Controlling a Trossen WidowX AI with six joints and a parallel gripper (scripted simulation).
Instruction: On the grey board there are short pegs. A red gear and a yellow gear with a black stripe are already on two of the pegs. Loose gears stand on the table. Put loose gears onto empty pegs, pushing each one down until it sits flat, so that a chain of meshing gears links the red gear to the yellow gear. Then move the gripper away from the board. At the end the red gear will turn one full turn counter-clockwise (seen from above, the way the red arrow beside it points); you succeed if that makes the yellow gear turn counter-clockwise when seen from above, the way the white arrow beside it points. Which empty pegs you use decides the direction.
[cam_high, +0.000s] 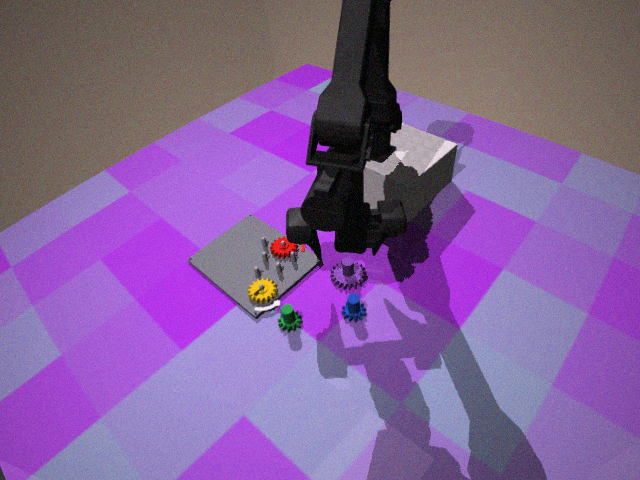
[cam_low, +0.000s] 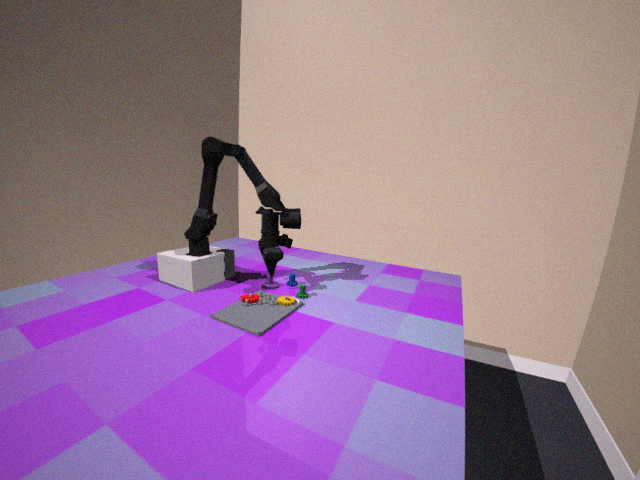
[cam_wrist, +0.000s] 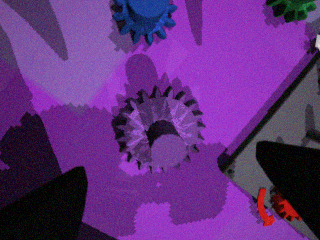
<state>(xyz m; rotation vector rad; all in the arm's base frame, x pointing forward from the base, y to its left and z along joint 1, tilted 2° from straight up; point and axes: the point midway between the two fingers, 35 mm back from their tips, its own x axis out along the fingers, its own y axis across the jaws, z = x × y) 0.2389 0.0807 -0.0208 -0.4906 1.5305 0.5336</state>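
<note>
Right now the purple gear is 40 mm below my gripper tip. Round my gripper tip: green gear (140 mm ahead, 40 mm below, 30 mm to the right); blue gear (60 mm ahead, 50 mm to the left, 40 mm below); red gear (140 mm to the right, 40 mm below, 10 mm ahead).
</note>
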